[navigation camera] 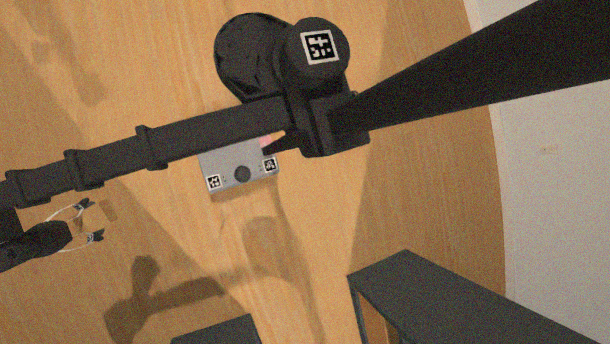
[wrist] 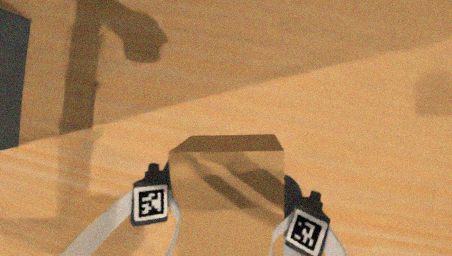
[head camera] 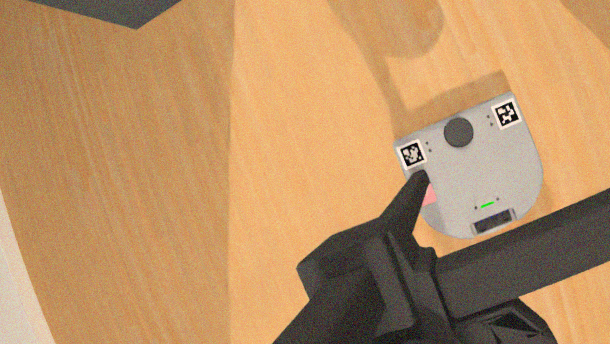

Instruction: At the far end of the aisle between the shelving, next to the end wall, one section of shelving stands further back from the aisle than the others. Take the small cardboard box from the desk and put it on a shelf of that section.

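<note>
My gripper is shut on the small cardboard box. In the wrist view the plain brown box sits between the two tagged fingertips, with its darker end face at the top and bands of shadow across it. In the navigation view the gripper is at the left, held above the wooden floor, and the box blends with the floor colour. Dark grey shelving shows in part. I cannot tell which section stands further back. The desk does not show.
My grey base is below the mast and dark arm. A second dark shelving top shows at the bottom edge of the navigation view. A pale wall stands beyond the wooden floor.
</note>
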